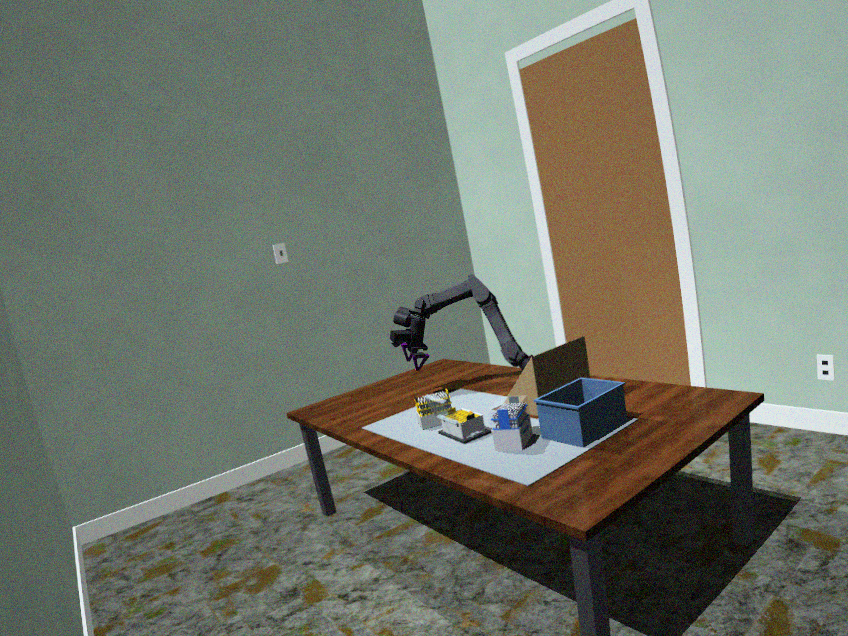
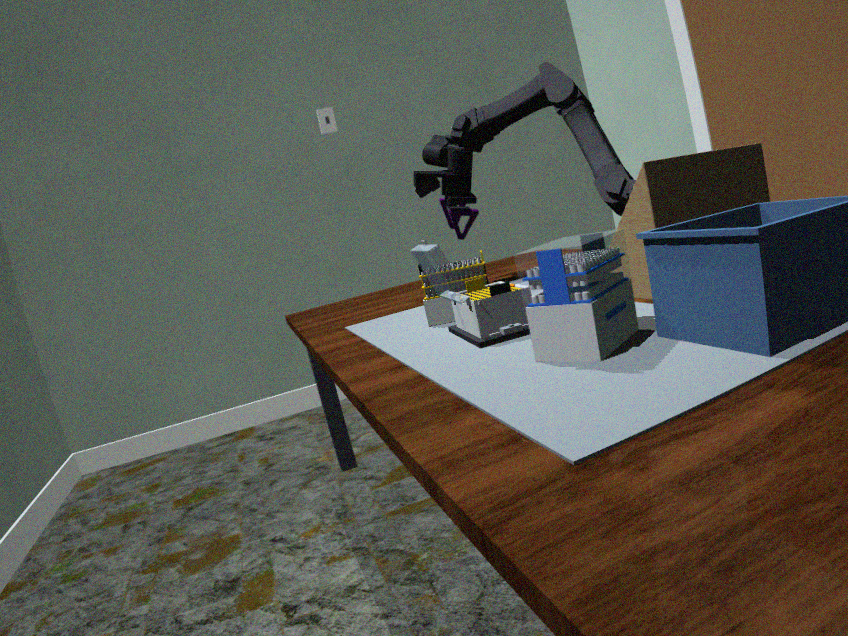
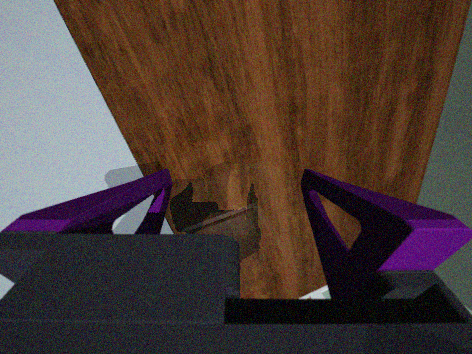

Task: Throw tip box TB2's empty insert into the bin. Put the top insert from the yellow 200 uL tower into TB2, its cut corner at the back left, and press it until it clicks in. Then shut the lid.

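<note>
My gripper (image 1: 413, 362) (image 2: 458, 234) (image 3: 236, 176) is open and empty, high above the table's far left part, behind and above the yellow tower. The yellow tower (image 1: 432, 410) (image 2: 453, 279) stands at the mat's left side, with stacked yellow inserts full of tips on a pale base. Beside it a pale grey tip box (image 1: 460, 427) (image 2: 498, 316) sits on a dark base and has a yellow insert (image 1: 463, 415) (image 2: 483, 292) in its top. It looks like TB2, but no label is readable. Its lid and the inserts' cut corners are too small to tell. The blue bin (image 1: 560, 422) (image 2: 708, 290) stands at the right.
A blue-tip tower (image 1: 512, 438) (image 2: 565, 332) stands between the tip box and the bin. A brown angled panel (image 1: 563, 369) (image 2: 705, 188) rises behind the bin. A clear, box-like thing (image 2: 574, 240) shows behind the blue-tip tower. The pale mat (image 1: 527, 468) (image 2: 568, 417) lies on the wooden table (image 1: 657, 458) (image 2: 739, 479) (image 3: 260, 75).
</note>
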